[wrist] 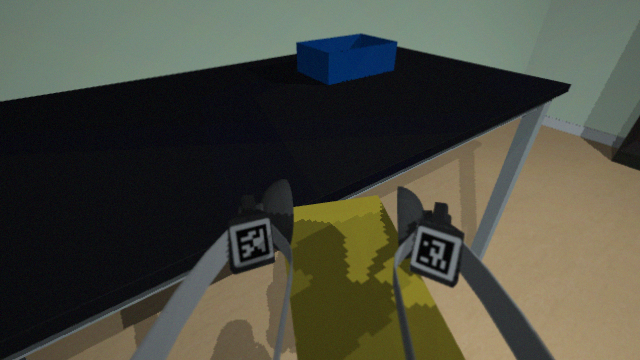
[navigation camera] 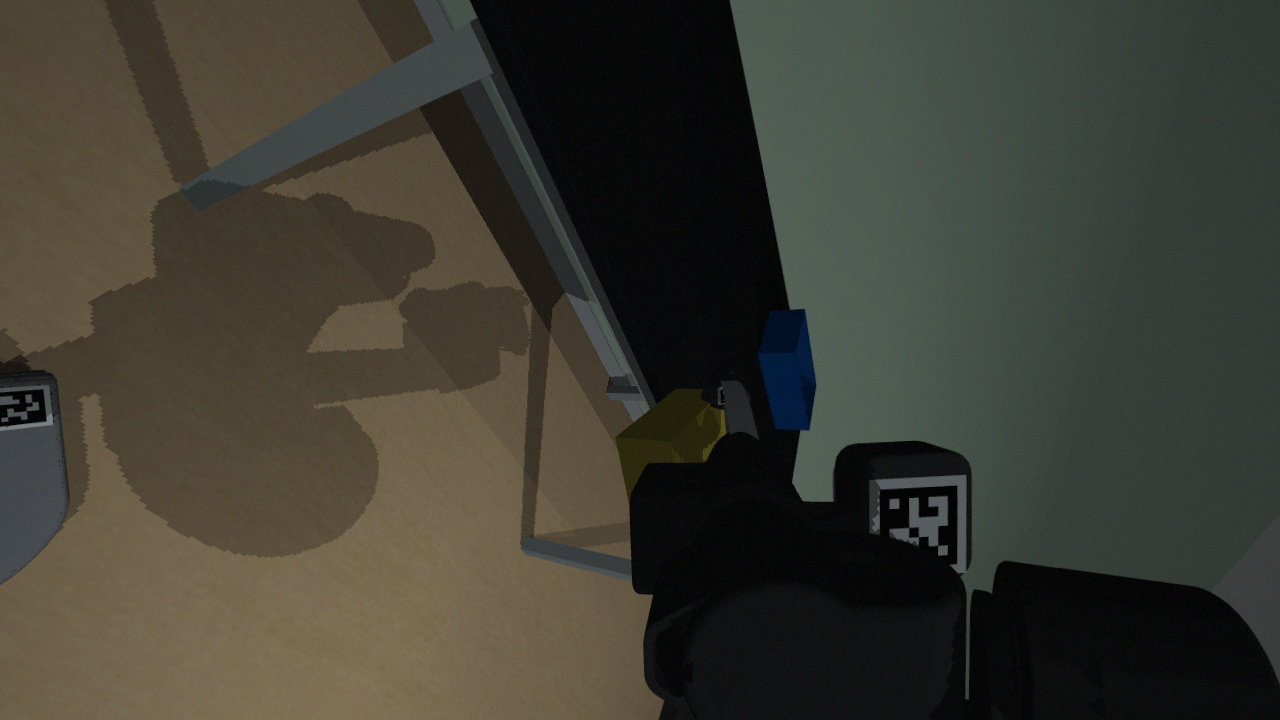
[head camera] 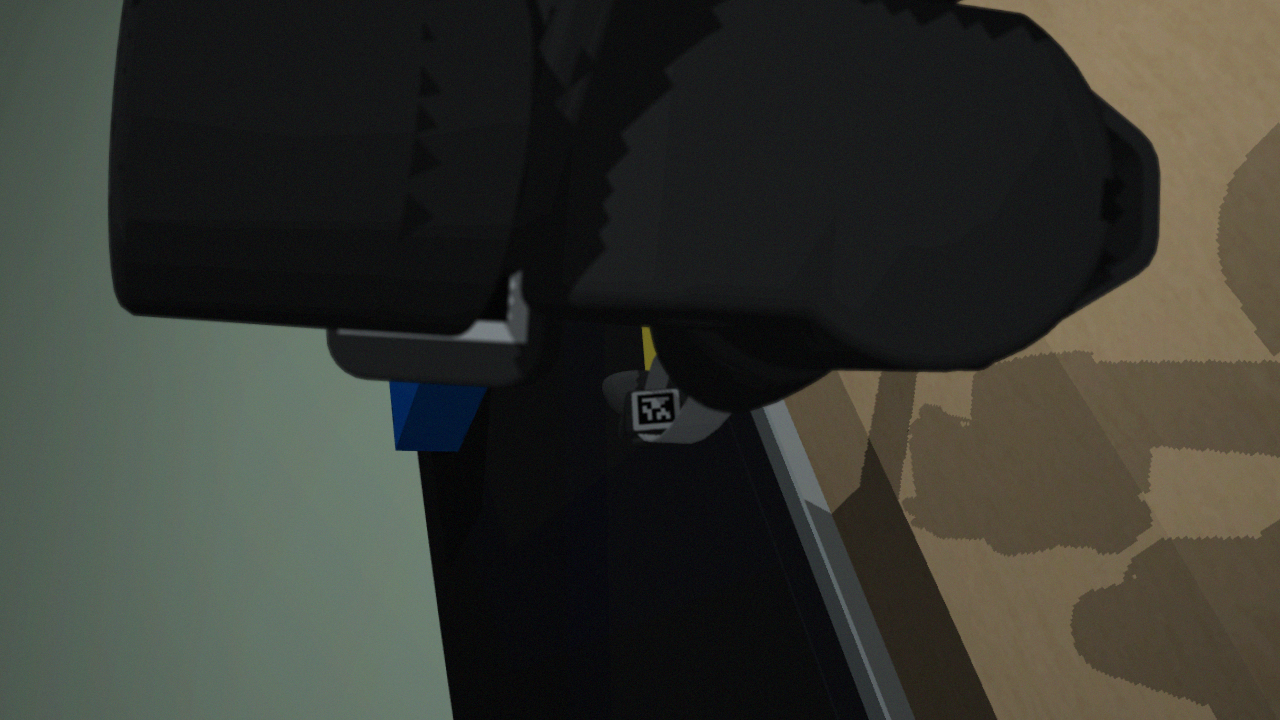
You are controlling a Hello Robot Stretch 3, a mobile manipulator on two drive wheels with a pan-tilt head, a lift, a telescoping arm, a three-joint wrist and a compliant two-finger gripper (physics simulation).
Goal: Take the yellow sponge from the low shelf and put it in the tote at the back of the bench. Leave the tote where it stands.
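Frame: origin at the robot's base, x down, y ahead, z right, level; metres.
Where they show: gripper, fingertip midpoint: (navigation camera: 725,430).
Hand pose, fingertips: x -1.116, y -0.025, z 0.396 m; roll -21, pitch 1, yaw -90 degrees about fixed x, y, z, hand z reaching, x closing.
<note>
Each offset is from my fingertips to the top centre of the thing. "*": to the spot under its first point. Level surfaces: height alone.
My gripper (wrist: 338,206) is shut on the yellow sponge @[dy -0.006, dx -0.002, dz -0.045 m] (head camera: 648,347) (navigation camera: 664,431) (wrist: 340,300), with one fingertip on each side of it. In the wrist view the sponge appears across the bench's front edge, with floor behind its lower part. The arm and wrist hide most of it in the head view and part of it in the navigation view. The blue tote @[dy -0.033, dx +0.102, dz +1.040 m] (head camera: 433,419) (navigation camera: 784,371) (wrist: 364,62) stands upright at the back of the bench, beyond the gripper and apart from it. The low shelf cannot be made out.
The black bench top @[dx +0.202 m] (head camera: 537,582) (navigation camera: 644,179) (wrist: 150,150) runs along the green wall (head camera: 268,537) (navigation camera: 984,268) (wrist: 150,40). Grey bench legs @[* dy +0.413, dx +0.529, dz -0.012 m] (navigation camera: 340,111) (wrist: 515,170) stand on the tan floor. A dark object (wrist: 631,145) is at the right edge of the wrist view.
</note>
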